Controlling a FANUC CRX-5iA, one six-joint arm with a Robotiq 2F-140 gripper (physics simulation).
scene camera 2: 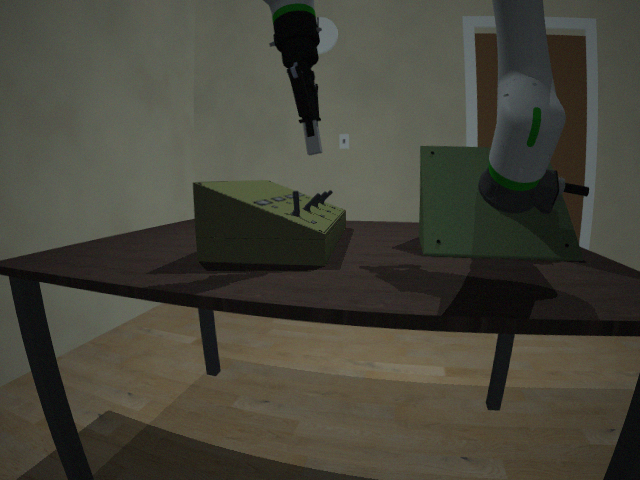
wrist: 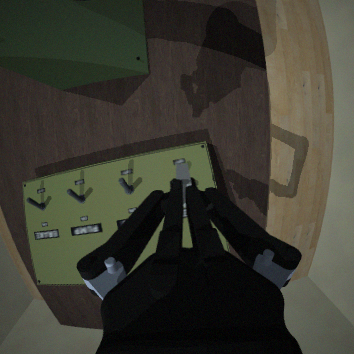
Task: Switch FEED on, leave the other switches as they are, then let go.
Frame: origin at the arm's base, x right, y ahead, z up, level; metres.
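Seen in the pictures: gripper, fingertip midpoint: point(scene camera 2: 315, 153) point(wrist: 181, 172); arm's base at its link origin: point(scene camera 2: 508, 189).
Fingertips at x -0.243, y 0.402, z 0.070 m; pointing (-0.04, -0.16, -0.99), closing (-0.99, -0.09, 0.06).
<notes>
Pixels of each thing's top centre, then the offset from my fingertips to it. Level surfaces: height alone.
- left lever at its top centre: point(wrist: 28, 205) dz -0.083, dx +0.340, dy +0.108 m
- third lever at its top centre: point(wrist: 122, 187) point(scene camera 2: 312, 192) dz -0.083, dx +0.107, dy +0.052 m
- dark table at its surface level: dz -0.211 m
A sloped olive switch panel point(scene camera 2: 258, 227) point(wrist: 55, 260) stands on the table. Its nearest lever point(scene camera 2: 295, 203) in the scene view stands upright on the slope, set apart in tilt from the other levers. In the wrist view that lever is hidden behind my fingers. The other three levers point(scene camera 2: 321, 199) lean toward the panel's low edge; in the wrist view they are a left lever point(wrist: 36, 203), a middle lever point(wrist: 76, 196) and a third lever point(wrist: 126, 186). The FEED label cannot be read. My gripper point(scene camera 2: 314, 150) point(wrist: 181, 172) is shut and empty, well above the panel, touching no lever.
A large green block point(scene camera 2: 447, 206) point(wrist: 100, 40) stands on the dark table point(scene camera 2: 289, 294) point(wrist: 170, 95), to the right of the panel in the scene view. A lower part of the arm point(scene camera 2: 522, 124) is in front of it. A door and a wall switch show behind.
</notes>
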